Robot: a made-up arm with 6 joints.
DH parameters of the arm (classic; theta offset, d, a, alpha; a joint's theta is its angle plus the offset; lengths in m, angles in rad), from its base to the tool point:
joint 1: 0 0.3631 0 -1.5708
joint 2: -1.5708 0 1.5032 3.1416
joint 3: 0 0 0 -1.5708
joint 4: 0 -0.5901 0 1.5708
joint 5: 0 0.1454 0 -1.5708
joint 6: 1.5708 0 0 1.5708
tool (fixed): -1.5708 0 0 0
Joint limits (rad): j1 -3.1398..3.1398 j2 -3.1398..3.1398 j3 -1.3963..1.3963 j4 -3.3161..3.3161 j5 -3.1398..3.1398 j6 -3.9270..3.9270
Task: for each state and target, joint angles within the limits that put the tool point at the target. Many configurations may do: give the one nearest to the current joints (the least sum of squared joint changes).
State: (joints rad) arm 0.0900 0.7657 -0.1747 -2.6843 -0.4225 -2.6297
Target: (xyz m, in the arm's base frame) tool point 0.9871 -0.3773 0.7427
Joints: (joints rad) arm -0.4764 0.8717 -0.7239 -2.5107 -0.4225 -2.6297
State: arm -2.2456 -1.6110 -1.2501 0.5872 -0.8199 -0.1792
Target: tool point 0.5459 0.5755 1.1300
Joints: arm -2.4753 -1.1393 -1.0552 0.6584 -0.8199 -0.1792
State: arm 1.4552 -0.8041 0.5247 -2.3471 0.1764 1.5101
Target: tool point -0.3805 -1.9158 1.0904
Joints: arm 1.4423 -1.2920 1.3963 -2.7053 0.1764 1.5101
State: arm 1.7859 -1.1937 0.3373 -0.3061 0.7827 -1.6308
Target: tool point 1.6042 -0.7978 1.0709
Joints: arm 2.6006 -1.4399 0.7053 -0.2062 0.7827 -1.6308
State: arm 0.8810 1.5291 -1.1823 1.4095 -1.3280 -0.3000
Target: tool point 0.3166 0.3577 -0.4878
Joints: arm 0.9604 2.3890 -1.3963 1.1874 -1.3280 -0.3000
